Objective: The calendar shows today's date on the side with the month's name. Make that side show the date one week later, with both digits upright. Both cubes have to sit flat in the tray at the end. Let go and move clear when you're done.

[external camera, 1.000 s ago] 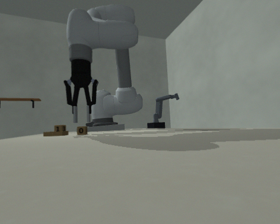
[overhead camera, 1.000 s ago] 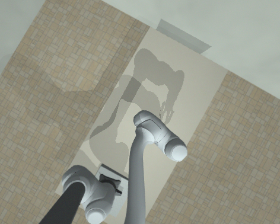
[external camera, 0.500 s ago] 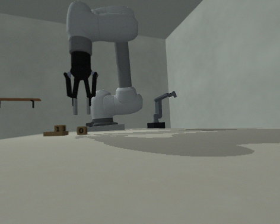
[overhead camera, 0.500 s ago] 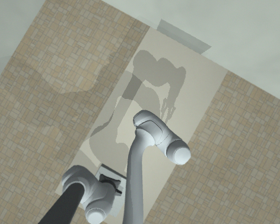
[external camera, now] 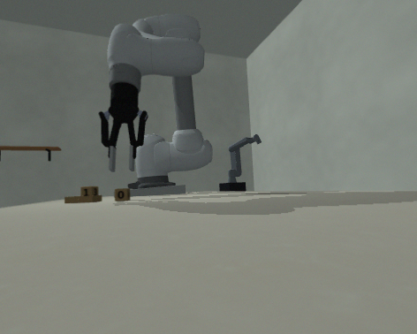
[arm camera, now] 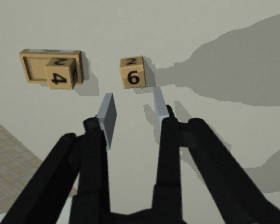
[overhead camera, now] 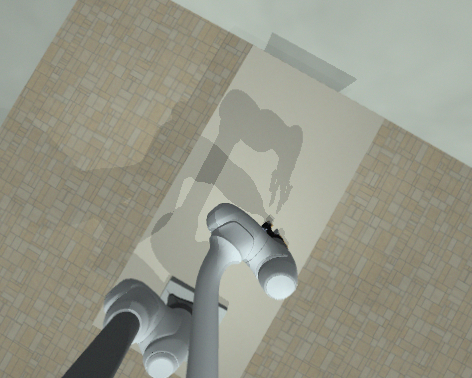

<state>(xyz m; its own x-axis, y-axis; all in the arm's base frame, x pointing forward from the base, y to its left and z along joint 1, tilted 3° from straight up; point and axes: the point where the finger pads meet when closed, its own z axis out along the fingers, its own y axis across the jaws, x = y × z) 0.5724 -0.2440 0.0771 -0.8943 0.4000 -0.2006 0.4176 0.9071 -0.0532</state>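
Right now my hand is 10 cm above the wooden cube. From my hand the other things lie so: tray (10 cm below, 9 cm to the right, 6 cm behind).
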